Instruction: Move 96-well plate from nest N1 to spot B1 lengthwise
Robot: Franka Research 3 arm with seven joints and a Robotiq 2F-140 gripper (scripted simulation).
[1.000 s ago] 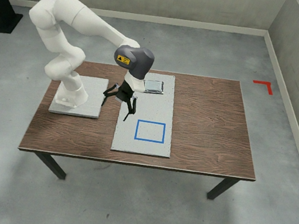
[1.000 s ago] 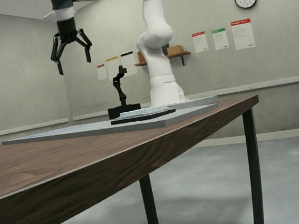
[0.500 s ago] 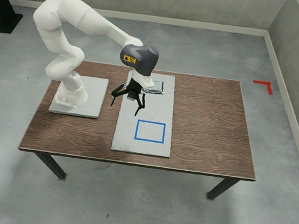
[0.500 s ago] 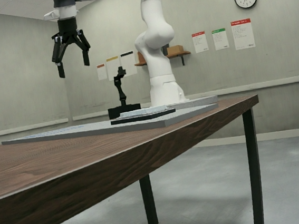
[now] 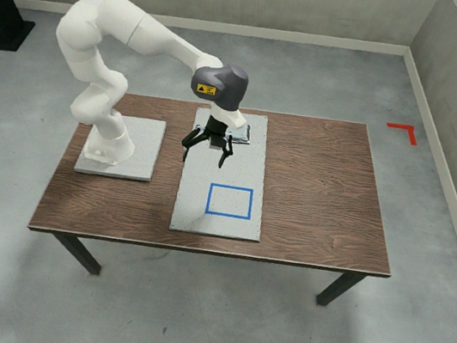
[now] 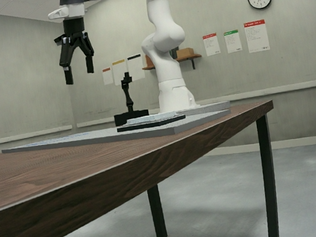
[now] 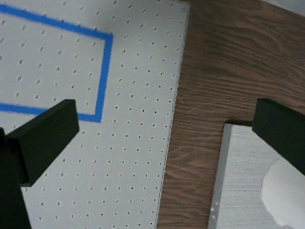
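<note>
Now: the clear 96-well plate 110 mm ahead of my hand, 340 mm to the left of it and 200 mm below it. The rest, counted from my hand: black plate nest: 110 mm ahead, 340 mm to the left, 210 mm below.
</note>
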